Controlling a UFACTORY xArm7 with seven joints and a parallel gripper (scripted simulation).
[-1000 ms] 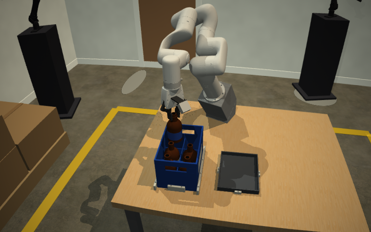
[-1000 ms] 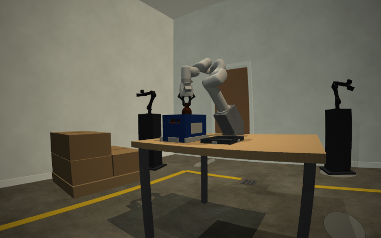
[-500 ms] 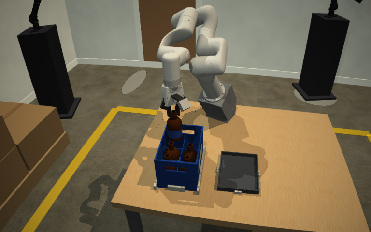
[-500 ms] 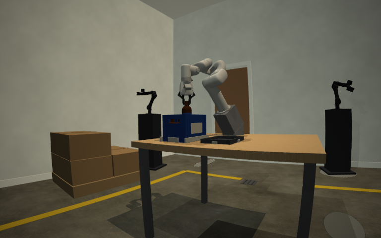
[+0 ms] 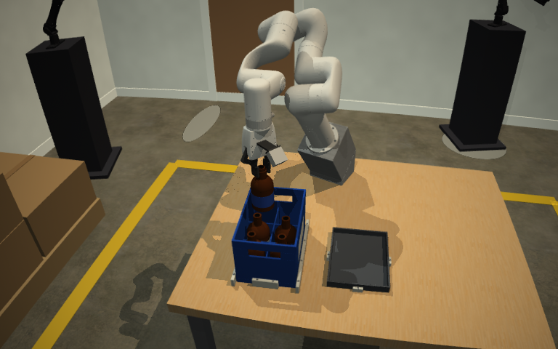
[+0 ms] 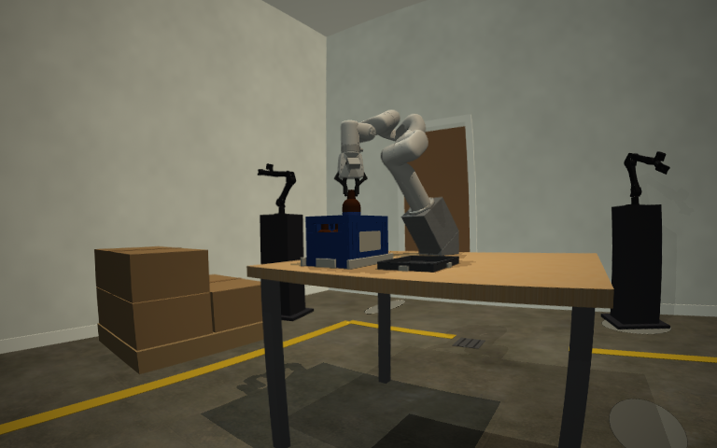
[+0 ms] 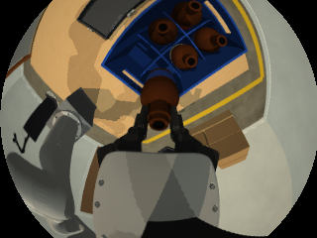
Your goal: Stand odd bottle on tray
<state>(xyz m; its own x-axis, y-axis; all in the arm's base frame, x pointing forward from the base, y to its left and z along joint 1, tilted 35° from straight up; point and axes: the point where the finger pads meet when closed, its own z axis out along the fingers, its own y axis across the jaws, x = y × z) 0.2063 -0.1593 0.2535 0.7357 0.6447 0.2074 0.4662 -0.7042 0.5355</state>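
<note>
Now: the brown bottle 70 mm below my hand. Round my hand: glass bottle 190 mm below, 90 mm ahead, 20 mm to the right; dark tray 300 mm to the left, 270 mm below, 150 mm ahead; blue crate 190 mm below, 100 mm ahead, 20 mm to the left.
</note>
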